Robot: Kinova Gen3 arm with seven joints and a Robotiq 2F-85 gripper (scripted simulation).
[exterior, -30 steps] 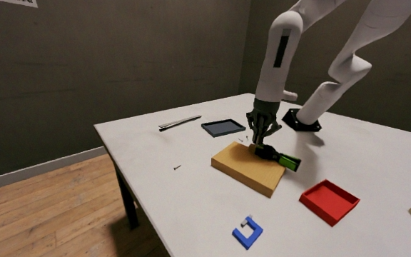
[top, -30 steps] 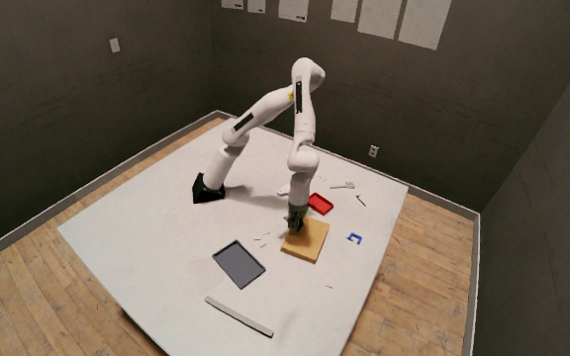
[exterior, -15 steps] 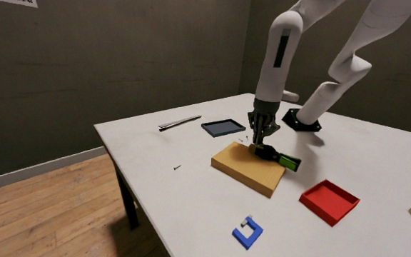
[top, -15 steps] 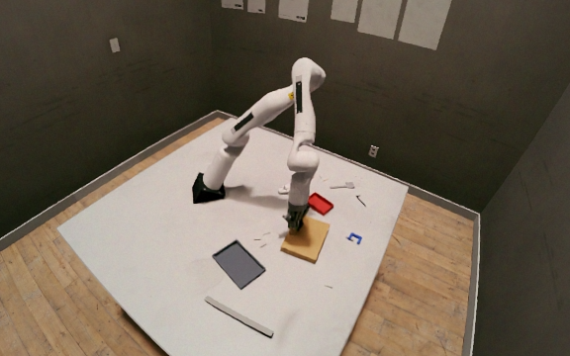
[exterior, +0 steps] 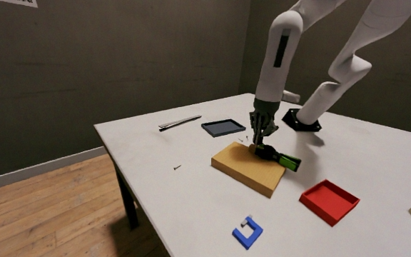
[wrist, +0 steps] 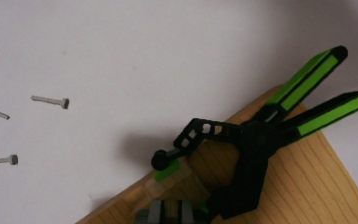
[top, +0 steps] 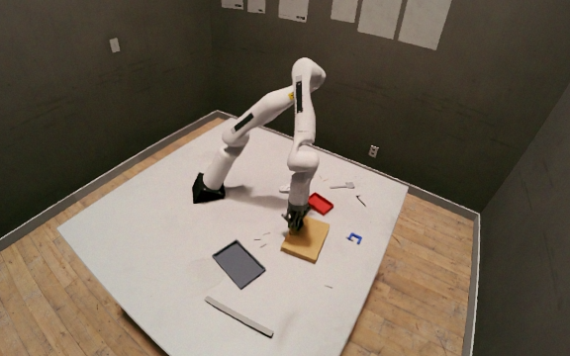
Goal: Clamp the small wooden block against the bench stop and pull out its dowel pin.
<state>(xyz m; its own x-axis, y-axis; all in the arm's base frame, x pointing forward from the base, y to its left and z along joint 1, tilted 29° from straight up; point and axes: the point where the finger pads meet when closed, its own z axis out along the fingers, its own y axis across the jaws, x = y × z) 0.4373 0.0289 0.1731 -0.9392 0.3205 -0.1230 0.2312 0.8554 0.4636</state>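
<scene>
The dowel pin is 20 mm below my hand. Round my hand: grey tray: 50 mm behind, 260 mm to the right, 80 mm below; then red tray: 40 mm behind, 220 mm to the left, 80 mm below; then small wooden block: 40 mm below.
</scene>
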